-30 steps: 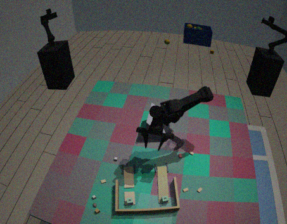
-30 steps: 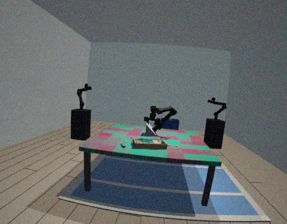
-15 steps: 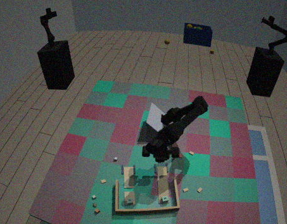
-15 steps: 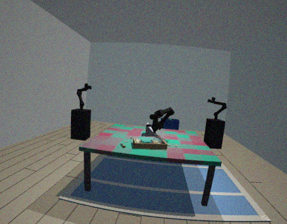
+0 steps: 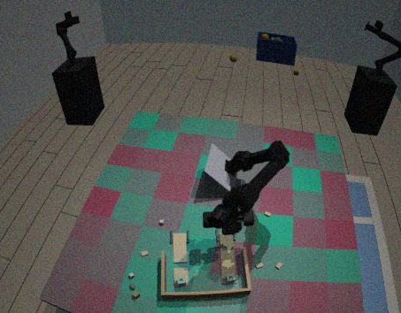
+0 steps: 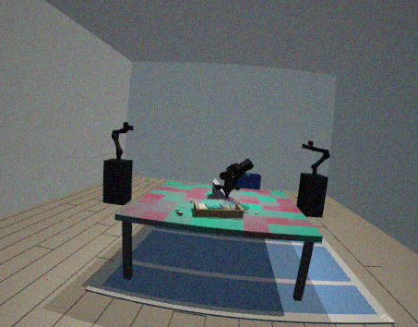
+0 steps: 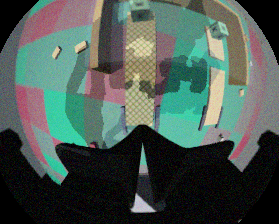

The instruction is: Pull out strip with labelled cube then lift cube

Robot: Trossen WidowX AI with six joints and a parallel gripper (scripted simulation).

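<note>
The strip lies 9 cm ahead of my gripper tip, 6 cm below it and 1 cm to the left of it.
</note>
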